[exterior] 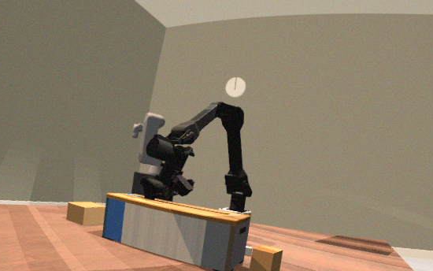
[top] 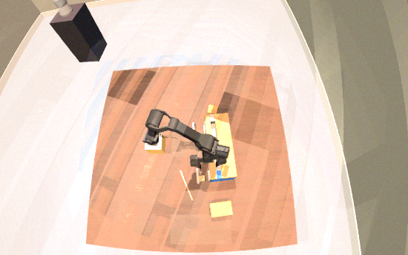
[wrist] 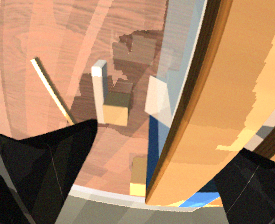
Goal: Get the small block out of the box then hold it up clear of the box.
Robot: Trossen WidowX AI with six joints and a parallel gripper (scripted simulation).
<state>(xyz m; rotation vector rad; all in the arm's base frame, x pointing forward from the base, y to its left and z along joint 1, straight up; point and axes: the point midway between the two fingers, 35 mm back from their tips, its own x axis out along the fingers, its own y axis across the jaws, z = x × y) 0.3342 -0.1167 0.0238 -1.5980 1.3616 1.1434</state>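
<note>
Right now the thin stick is 120 mm behind my gripper tip, 100 mm to the right of it and 90 mm below it.
</note>
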